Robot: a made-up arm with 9 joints. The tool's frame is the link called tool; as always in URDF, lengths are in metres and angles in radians.
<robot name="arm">
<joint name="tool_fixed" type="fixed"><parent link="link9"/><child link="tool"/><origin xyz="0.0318 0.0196 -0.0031" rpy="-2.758 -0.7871 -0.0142"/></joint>
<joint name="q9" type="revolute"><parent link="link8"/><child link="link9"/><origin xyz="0.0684 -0.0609 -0.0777" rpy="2.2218 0.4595 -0.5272"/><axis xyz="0 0 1"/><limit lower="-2.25" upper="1.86"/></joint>
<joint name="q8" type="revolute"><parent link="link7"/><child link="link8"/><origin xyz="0.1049 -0.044 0.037" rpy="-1.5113 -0.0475 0.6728"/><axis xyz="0 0 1"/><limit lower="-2.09" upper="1.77"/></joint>
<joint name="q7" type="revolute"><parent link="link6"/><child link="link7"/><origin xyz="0.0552 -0.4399 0.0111" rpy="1.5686 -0.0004 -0.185"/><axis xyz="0 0 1"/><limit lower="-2.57" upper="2.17"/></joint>
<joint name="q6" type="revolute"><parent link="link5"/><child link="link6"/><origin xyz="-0.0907 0.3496 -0.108" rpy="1.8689 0.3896 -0.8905"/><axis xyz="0 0 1"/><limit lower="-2.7" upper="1.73"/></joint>
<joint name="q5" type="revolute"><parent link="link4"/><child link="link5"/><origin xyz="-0.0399 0.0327 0.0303" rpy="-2.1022 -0.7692 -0.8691"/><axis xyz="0 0 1"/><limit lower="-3.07" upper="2.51"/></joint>
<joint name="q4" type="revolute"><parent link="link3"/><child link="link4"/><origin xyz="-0.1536 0.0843 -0.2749" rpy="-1.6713 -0.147 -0.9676"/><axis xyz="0 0 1"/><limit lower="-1.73" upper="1.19"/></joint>
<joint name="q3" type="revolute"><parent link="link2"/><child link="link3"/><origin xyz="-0.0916 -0.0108 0.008" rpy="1.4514 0.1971 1.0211"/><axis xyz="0 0 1"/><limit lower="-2.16" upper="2.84"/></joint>
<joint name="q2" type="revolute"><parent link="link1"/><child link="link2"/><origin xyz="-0.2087 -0.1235 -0.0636" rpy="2.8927 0.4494 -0.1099"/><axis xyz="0 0 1"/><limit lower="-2.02" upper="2.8"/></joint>
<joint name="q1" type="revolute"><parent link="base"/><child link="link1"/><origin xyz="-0.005 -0.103 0.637" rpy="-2.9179 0.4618 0.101"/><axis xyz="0 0 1"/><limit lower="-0.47" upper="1.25"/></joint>
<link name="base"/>
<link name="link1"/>
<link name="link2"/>
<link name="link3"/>
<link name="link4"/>
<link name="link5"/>
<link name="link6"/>
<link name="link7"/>
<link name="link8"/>
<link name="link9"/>
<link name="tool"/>
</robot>
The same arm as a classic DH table. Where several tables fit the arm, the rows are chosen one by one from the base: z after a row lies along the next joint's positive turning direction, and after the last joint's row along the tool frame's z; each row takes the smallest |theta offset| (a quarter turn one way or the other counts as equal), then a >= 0, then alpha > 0; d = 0 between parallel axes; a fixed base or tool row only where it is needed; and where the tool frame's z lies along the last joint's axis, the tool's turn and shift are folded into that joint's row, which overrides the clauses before.
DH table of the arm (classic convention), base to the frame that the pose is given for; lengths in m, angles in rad. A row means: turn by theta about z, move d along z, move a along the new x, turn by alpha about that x. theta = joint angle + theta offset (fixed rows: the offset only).
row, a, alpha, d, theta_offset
base (fixed), -0.0978, -2.632, 0.5785, 1.1997
q1, 0.0278, 2.632, 0.3004, 0.0002
q2, -0.0553, 1.4538, 0.5105, -0.054
q3, -0.1554, -1.6702, -0.3573, -1.1809
q4, -0.0434, -1.9435, -0.062, -1.405
q5, 0.3439, -1.846, -0.169, 1.2916
q6, -0.1352, -1.5686, -0.1044, -0.5907
q7, -0.0543, 1.5114, 0.4652, 0.6761
q8, -0.0909, -2.1449, -0.1852, -0.9007
q9, -0.0018, -2.2845, 0.0155, 1.518
tool (fixed), 0, 0, 0.0494, -1.2138
Joint limits (rad, base to tool): -0.47..1.25 -2.02..2.8 -2.16..2.84 -1.73..1.19 -3.07..2.51 -2.7..1.73 -2.57..2.17 -2.09..1.77 -2.25..1.86

